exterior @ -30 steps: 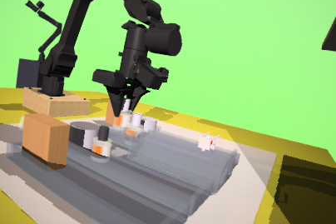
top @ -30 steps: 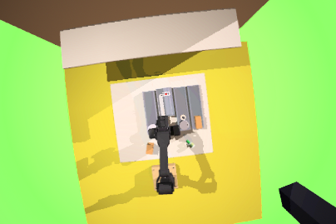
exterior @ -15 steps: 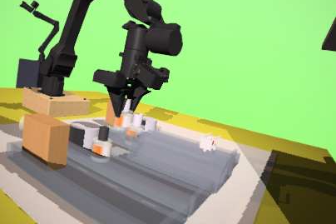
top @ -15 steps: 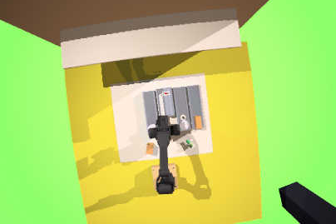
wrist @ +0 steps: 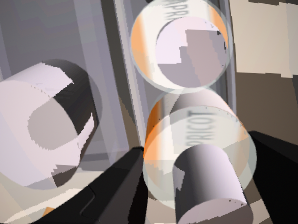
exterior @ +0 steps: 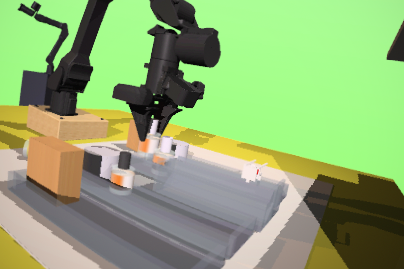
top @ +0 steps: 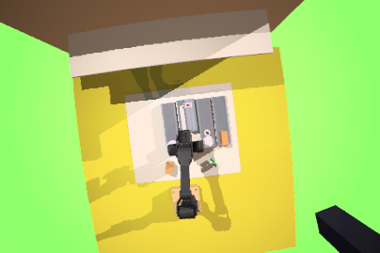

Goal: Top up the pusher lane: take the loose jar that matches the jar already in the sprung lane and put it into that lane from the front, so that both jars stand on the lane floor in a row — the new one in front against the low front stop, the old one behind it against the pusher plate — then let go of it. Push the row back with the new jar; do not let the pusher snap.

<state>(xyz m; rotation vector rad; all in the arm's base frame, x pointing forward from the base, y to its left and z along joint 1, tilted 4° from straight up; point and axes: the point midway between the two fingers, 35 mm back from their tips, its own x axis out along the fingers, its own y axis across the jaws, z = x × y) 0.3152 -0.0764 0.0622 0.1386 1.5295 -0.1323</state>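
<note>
The grey lane is 140 mm ahead of my gripper tip, 50 mm to the right of it and 40 mm below it. Also, from my gripper tip: red mark 220 mm ahead, 80 mm to the right, 10 mm above.
</note>
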